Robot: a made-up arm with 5 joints.
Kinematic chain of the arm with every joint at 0, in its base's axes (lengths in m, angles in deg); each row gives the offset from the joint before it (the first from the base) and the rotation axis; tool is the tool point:
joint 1: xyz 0 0 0.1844 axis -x
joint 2: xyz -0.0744 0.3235 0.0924 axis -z
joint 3: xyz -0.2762 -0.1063 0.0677 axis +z
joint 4: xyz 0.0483 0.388 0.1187 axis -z
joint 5: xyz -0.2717 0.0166 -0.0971 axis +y
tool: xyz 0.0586 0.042 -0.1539
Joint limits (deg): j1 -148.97..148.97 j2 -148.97..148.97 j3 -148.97..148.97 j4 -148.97..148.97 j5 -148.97..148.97
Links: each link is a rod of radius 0.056 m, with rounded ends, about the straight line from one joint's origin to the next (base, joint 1, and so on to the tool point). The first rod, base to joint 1, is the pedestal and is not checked.
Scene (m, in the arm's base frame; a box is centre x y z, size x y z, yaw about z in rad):
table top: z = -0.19
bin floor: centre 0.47 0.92 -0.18 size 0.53 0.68 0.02 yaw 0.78
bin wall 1: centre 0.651 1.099 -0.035 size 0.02 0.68 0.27 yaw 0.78
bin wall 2: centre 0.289 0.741 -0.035 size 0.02 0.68 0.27 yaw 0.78
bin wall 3: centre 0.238 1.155 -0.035 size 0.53 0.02 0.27 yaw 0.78
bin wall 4: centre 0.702 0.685 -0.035 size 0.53 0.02 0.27 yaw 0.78
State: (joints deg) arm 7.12 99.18 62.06 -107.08 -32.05
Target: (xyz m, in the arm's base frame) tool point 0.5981 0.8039 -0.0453
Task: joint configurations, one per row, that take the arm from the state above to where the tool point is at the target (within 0.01 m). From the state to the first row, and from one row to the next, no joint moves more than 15 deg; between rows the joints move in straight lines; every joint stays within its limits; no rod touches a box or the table.
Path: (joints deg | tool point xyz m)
1: 3.88 102.89 57.35 -92.96 -25.76 | 0.0483 0.7843 0.1999
2: 0.63 106.61 52.64 -78.83 -19.47 | 0.0704 0.7920 0.2318
3: -2.61 110.32 47.93 -64.71 -13.18 | 0.1063 0.8048 0.2664
4: -5.85 114.04 43.22 -50.59 -6.88 | 0.1606 0.8154 0.3041
5: -1.23 121.02 47.58 -37.64 0.43 | 0.2230 0.8513 0.2300
6: 3.39 128.01 51.95 -24.69 7.74 | 0.2996 0.8726 0.1541
7: 8.01 135.00 56.32 -11.75 15.05 | 0.3896 0.8743 0.0794
8: 12.63 141.98 60.68 1.20 22.36 | 0.4906 0.8523 0.0109
9: 17.25 148.97 65.05 14.15 29.68 | 0.5981 0.8039 -0.0453

